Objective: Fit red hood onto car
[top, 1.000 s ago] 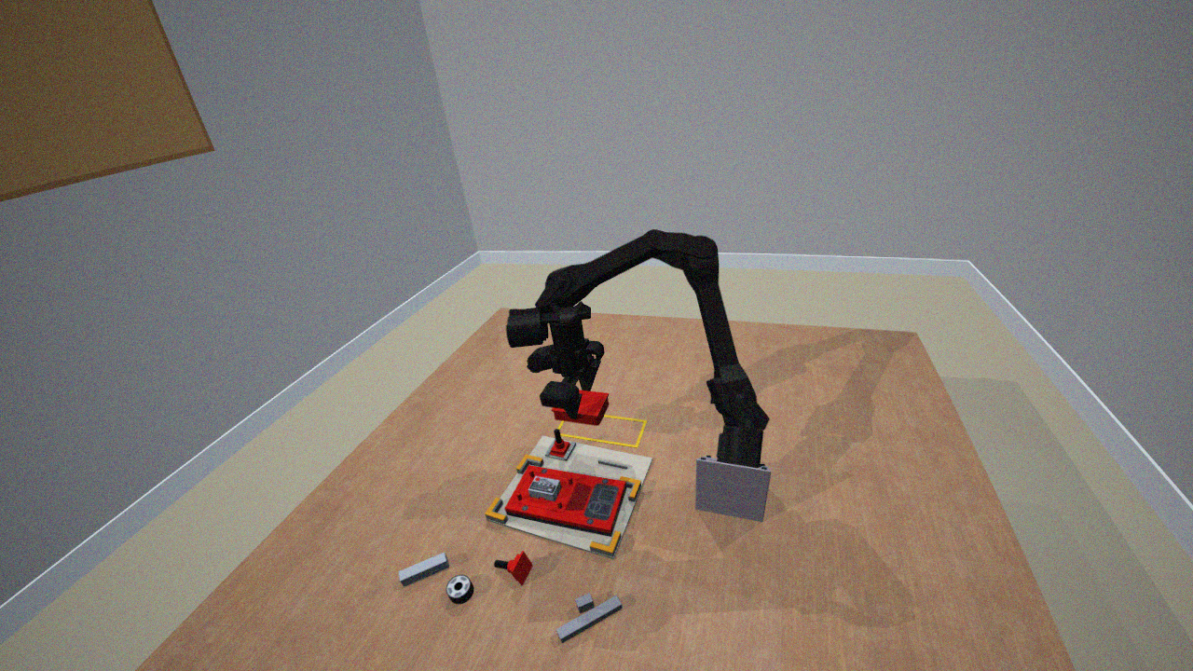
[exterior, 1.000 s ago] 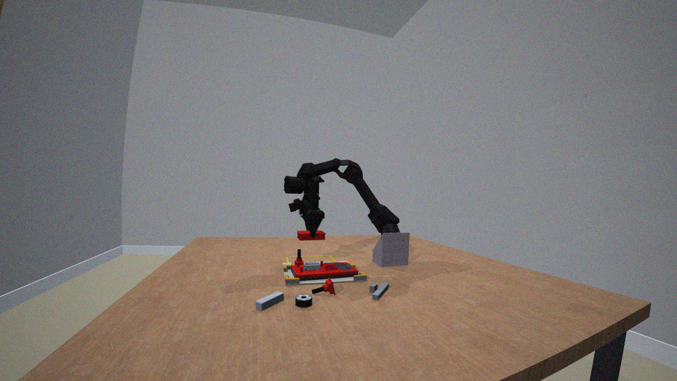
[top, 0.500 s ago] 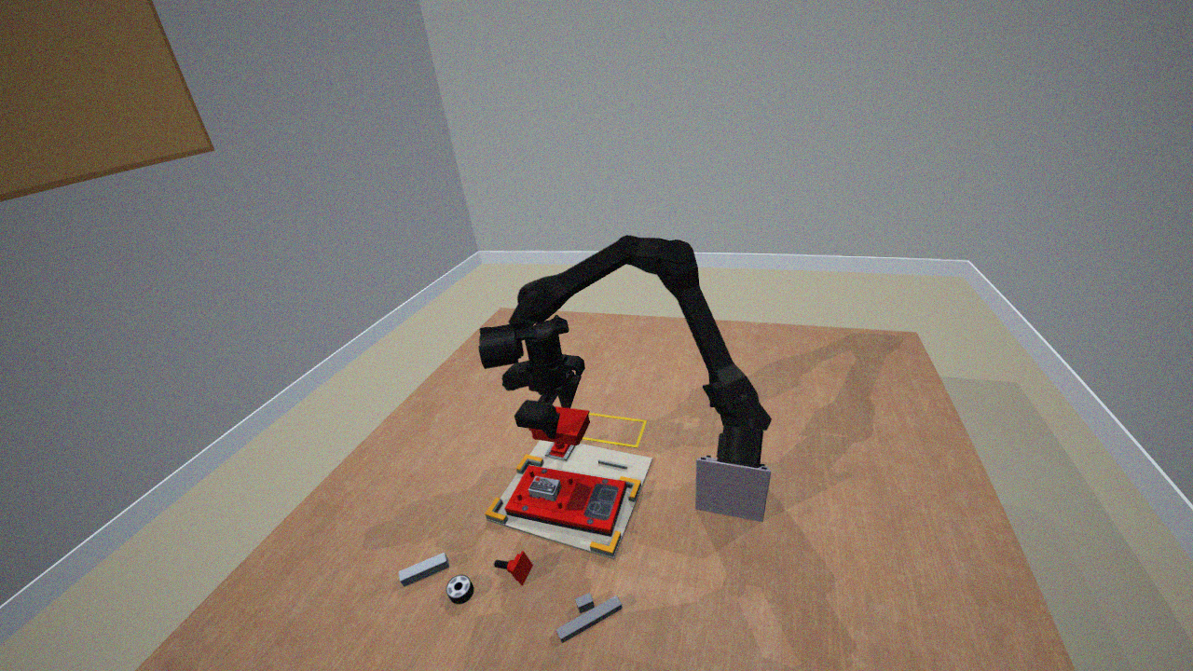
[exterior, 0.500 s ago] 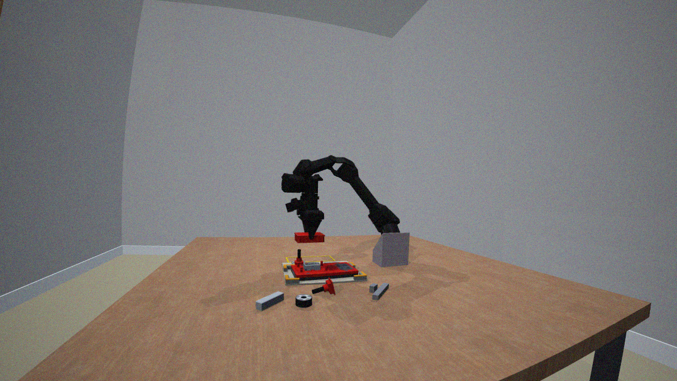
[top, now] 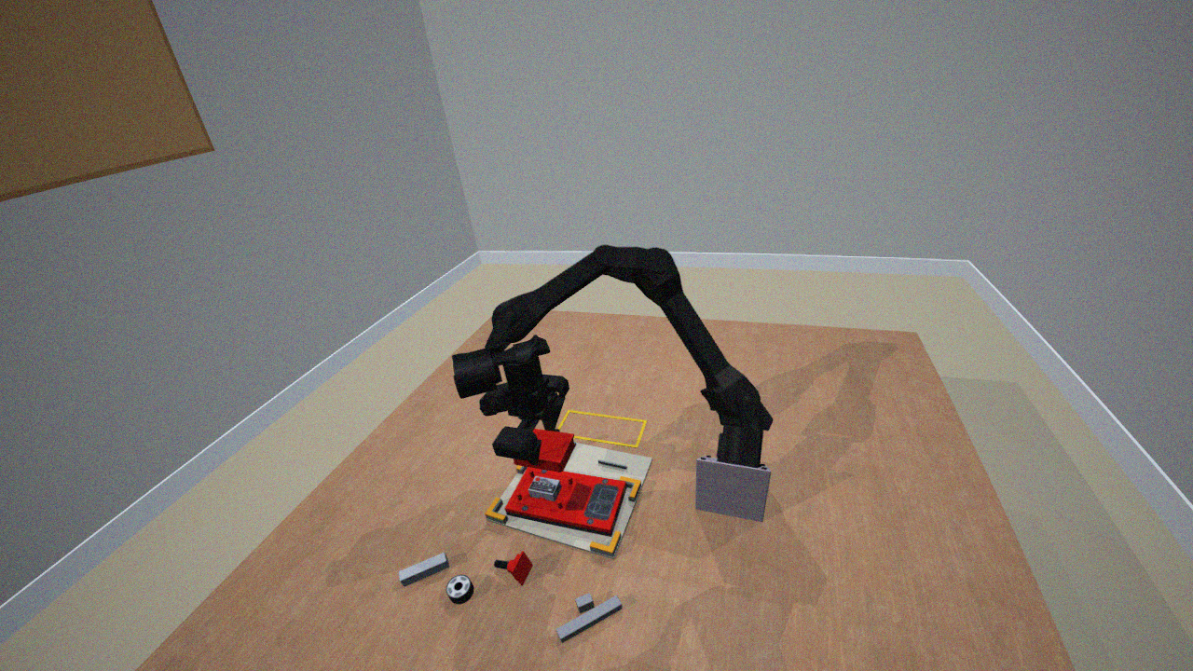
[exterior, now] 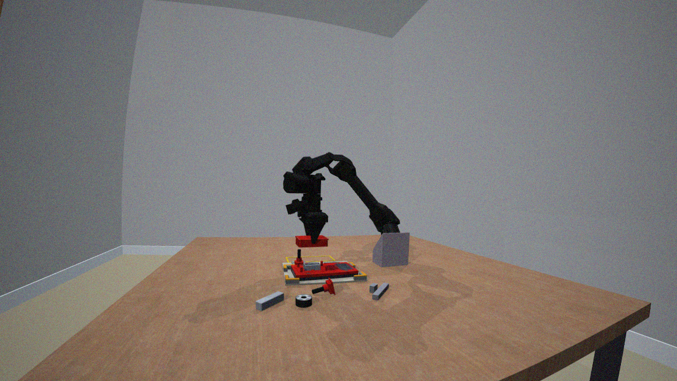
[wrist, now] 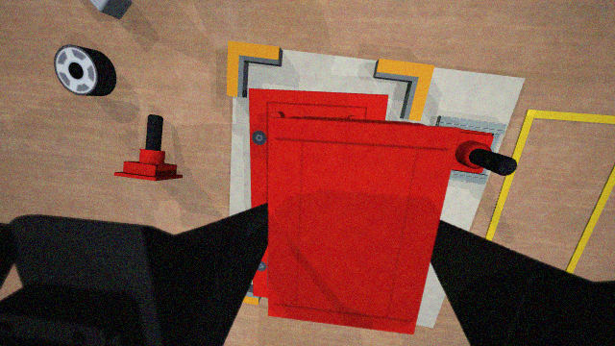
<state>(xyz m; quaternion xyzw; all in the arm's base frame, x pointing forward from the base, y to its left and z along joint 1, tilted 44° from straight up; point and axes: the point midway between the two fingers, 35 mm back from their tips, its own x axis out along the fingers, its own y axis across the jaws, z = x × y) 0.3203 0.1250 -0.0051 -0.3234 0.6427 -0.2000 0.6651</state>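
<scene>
Right now the grey engine block is 90 mm below my gripper tip and 30 mm to the left of it. Round my gripper tip: black wheel: 240 mm to the left, 100 mm below, 30 mm ahead; then red hood: right at my gripper tip.
</scene>
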